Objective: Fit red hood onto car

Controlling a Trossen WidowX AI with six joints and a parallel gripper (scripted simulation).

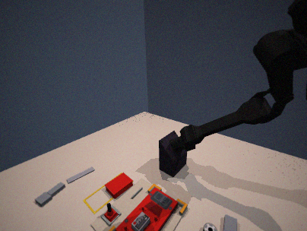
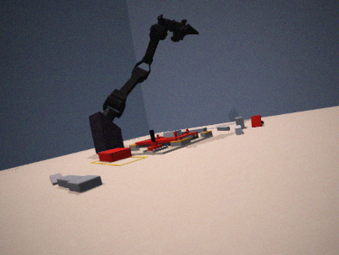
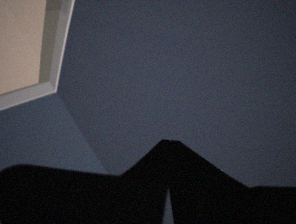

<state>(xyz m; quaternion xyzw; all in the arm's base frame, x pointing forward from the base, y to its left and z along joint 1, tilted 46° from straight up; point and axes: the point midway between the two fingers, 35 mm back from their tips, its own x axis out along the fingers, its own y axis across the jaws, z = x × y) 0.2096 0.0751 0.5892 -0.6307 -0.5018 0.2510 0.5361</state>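
The red hood is 580 mm to the right of my gripper tip, 470 mm below it and 100 mm ahead of it.
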